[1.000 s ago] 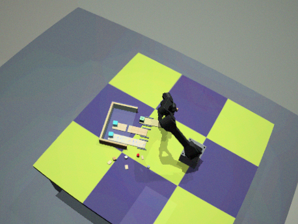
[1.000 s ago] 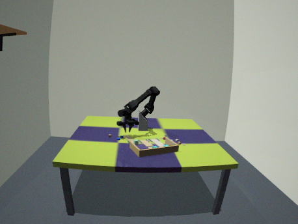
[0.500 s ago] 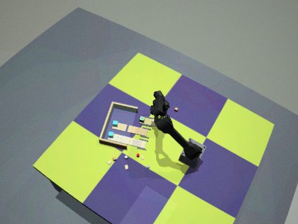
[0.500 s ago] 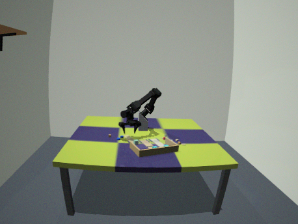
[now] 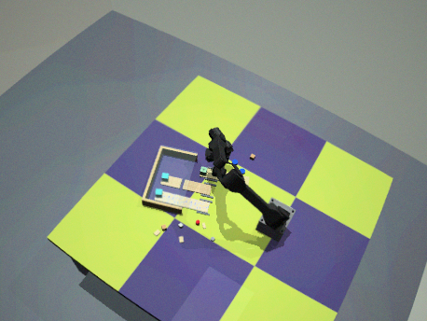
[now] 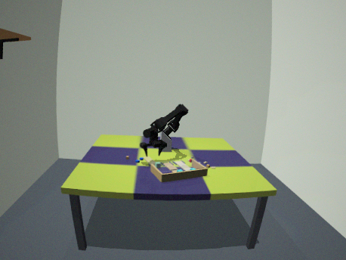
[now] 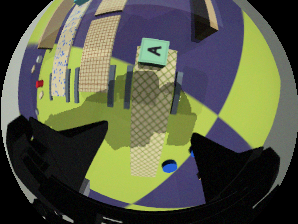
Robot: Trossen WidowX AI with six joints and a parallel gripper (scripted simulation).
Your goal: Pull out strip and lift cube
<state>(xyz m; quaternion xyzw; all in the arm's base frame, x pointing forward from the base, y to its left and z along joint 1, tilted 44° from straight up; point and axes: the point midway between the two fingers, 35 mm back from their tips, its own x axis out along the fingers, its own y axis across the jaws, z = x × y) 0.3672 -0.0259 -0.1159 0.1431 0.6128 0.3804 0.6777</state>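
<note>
Now: gripper tip 20 mm past the strip, 10 mm to the left of it and 50 mm above it.
</note>
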